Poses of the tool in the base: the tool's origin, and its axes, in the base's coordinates. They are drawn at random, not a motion.
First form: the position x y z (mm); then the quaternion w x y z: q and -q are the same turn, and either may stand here.
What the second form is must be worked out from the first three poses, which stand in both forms.
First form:
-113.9, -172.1, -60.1, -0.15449, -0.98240, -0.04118, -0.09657
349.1, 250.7, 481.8, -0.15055, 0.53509, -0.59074, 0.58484
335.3, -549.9, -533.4, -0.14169, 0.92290, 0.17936, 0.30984
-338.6, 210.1, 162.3, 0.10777, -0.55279, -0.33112, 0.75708
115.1, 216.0, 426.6, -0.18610, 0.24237, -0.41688, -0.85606
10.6, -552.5, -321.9, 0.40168, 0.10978, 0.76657, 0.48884
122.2, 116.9, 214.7, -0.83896, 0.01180, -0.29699, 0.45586
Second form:
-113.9, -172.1, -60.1, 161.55, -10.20, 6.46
349.1, 250.7, 481.8, -107.62, -26.62, -115.30
335.3, -549.9, -533.4, -168.92, -38.52, 18.11
-338.6, 210.1, 162.3, -74.72, 49.96, 124.64
115.1, 216.0, 426.6, 49.37, 34.76, 171.84
10.6, -552.5, -321.9, 103.39, 30.56, 139.34
122.2, 116.9, 214.7, -19.44, 29.18, -62.14

